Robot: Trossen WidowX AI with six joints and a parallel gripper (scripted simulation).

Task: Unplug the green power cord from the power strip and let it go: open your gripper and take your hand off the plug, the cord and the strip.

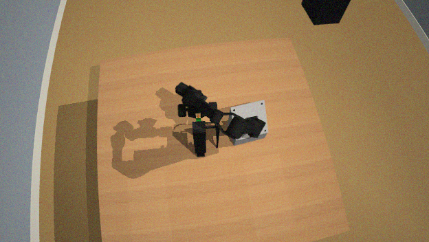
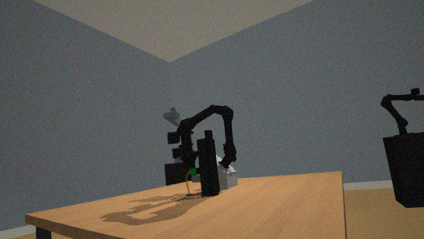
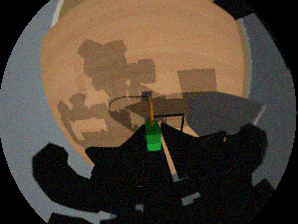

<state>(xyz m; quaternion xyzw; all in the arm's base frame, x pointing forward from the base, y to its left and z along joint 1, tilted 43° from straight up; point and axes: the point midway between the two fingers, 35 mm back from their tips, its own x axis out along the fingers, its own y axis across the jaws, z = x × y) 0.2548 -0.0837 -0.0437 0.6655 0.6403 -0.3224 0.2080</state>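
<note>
My gripper tip is now 5 cm to the right of the green plug.
</note>
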